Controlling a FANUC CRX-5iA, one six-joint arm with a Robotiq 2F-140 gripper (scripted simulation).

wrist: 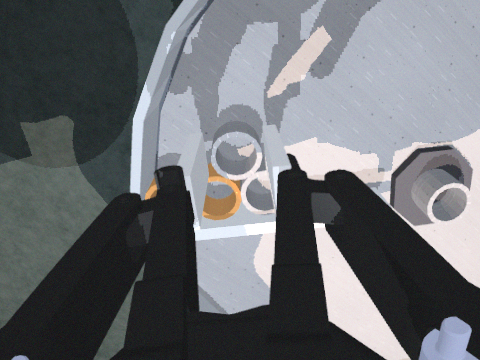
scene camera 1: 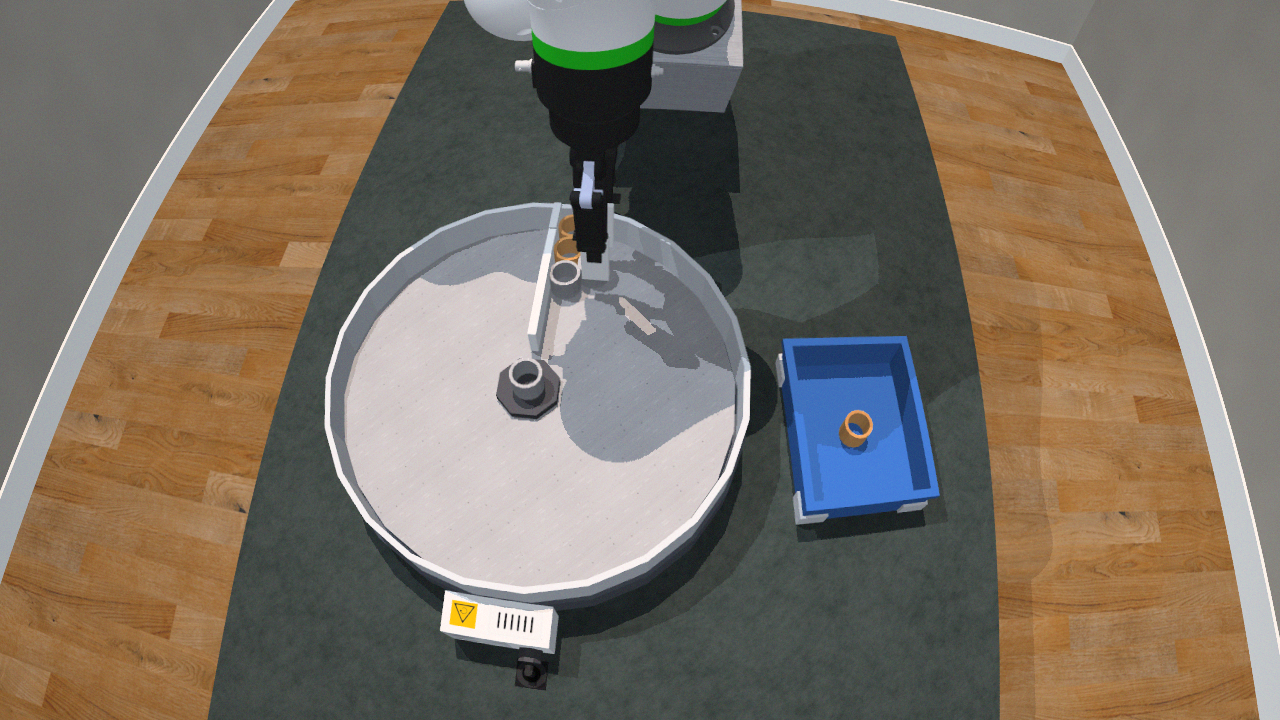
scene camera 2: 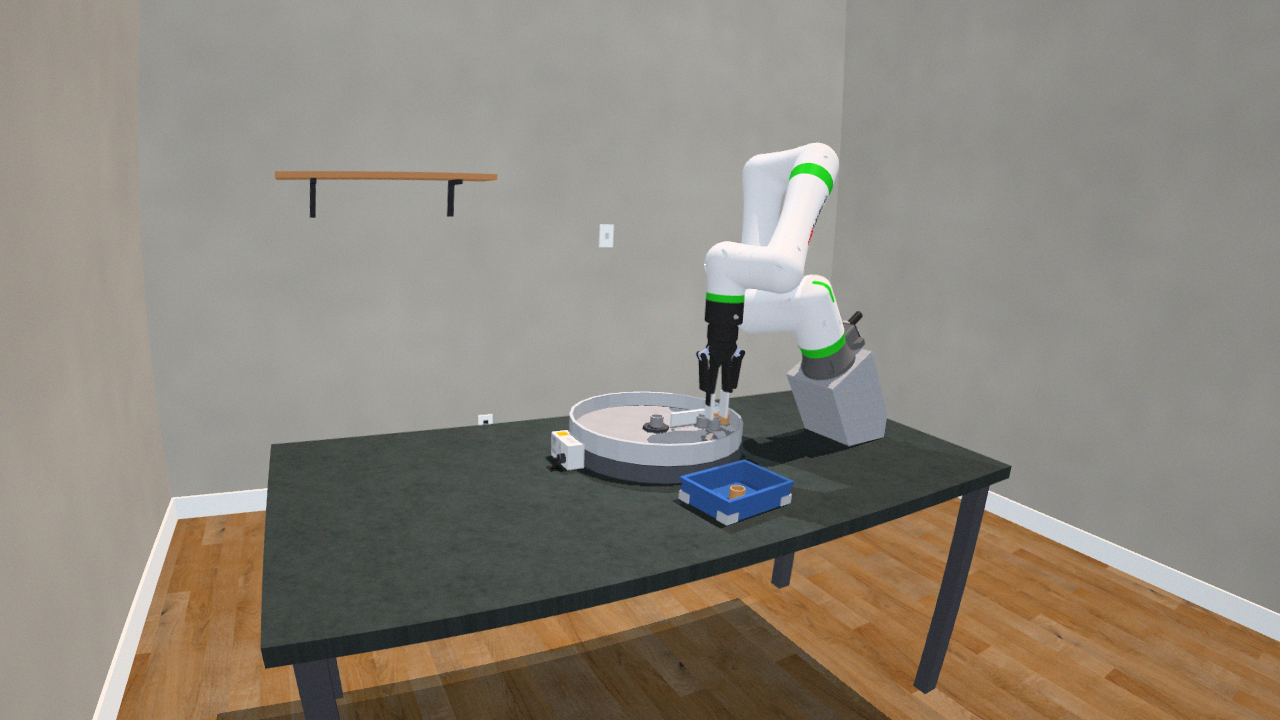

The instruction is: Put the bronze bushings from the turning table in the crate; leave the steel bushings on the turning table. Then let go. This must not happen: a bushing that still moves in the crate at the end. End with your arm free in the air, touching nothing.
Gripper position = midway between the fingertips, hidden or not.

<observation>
I see my gripper [scene camera 1: 598, 259], a steel bushing [scene camera 1: 565, 268], a bronze bushing [wrist: 215, 209], a bronze bushing [scene camera 1: 862, 419], a steel bushing [scene camera 1: 522, 366], a turning table [scene camera 1: 629, 436] and a blue crate [scene camera 1: 836, 376].
My gripper also shows in the wrist view [wrist: 234, 150] and in scene camera 2 [scene camera 2: 715, 417]. The turning table shows as well in the wrist view [wrist: 383, 96] and in scene camera 2 [scene camera 2: 631, 422]. The blue crate is seen too in scene camera 2 [scene camera 2: 762, 494].
</observation>
